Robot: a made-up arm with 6 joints.
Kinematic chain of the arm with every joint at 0, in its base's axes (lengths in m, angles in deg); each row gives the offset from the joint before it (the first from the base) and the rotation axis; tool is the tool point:
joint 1: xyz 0 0 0.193 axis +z
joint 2: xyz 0 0.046 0 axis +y
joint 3: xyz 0 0 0.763 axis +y
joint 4: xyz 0 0 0.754 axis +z
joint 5: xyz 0 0 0 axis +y
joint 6: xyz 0 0 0.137 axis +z
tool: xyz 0 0 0
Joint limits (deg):
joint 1: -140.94..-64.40
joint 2: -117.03..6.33
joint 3: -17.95..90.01
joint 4: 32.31..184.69
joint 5: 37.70..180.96
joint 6: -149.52..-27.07
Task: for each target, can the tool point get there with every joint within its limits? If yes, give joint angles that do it. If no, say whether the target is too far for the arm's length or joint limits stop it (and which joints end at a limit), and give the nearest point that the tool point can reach.
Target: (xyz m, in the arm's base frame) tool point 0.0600 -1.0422 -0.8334
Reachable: no: joint limits stop it (at a limit: joint 2, joint 3, joint 4) | nearest point 0.0497 -0.8626 0.7530 | short by 1.597 m
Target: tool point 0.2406 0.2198 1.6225
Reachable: yes | joints -107.66 -13.61 1.78 70.89 115.79 -53.72
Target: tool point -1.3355 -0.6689 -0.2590
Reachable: no: joint limits stop it (at a limit: joint 1, joint 2, joint 3, joint 4) | nearest point -0.6576 -0.6570 0.7787 | short by 1.240 m
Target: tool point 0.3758 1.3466 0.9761
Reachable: yes | joints -100.42 -67.05 7.45 48.91 50.80 -131.32
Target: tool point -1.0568 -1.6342 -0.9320
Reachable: no: too far | nearest point -0.4987 -0.7712 0.7710 | short by 1.989 m
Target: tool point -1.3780 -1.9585 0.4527
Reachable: no: too far | nearest point -0.5408 -0.7686 0.7935 | short by 1.494 m
